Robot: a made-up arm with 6 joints. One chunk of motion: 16 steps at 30 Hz.
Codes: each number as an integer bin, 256 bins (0 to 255) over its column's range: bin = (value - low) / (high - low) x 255, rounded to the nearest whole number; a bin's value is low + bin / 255 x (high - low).
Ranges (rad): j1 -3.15..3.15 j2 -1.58..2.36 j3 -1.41..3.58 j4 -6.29..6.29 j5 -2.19..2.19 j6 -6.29..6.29
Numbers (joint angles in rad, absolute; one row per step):
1: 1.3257 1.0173 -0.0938 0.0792 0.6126 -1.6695
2: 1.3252 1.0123 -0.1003 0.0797 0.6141 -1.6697
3: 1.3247 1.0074 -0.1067 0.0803 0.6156 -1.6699
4: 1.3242 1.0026 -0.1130 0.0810 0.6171 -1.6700
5: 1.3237 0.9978 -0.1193 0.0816 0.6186 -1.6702
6: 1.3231 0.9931 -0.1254 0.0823 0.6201 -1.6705
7: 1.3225 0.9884 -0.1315 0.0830 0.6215 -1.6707
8: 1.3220 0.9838 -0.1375 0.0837 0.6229 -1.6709
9: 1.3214 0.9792 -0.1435 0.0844 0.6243 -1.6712
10: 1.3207 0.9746 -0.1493 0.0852 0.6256 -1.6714
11: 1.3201 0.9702 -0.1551 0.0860 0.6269 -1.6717
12: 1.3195 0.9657 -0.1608 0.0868 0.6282 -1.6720
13: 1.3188 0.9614 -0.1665 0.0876 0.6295 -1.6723
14: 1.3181 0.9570 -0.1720 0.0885 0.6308 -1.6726
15: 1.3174 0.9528 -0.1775 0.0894 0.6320 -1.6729
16: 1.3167 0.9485 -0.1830 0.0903 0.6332 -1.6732
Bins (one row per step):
1: 181 168 67 129 163 94
2: 181 168 67 129 163 94
3: 181 167 67 129 163 94
4: 181 167 66 129 163 94
5: 181 167 66 129 164 94
6: 181 167 66 129 164 94
7: 181 166 65 129 164 94
8: 181 166 65 129 164 94
9: 181 166 65 129 164 94
10: 181 165 64 129 164 94
11: 181 165 64 129 164 94
12: 181 165 64 129 164 94
13: 181 164 64 129 164 94
14: 181 164 63 129 164 94
15: 181 164 63 129 164 94
16: 181 164 63 129 164 94

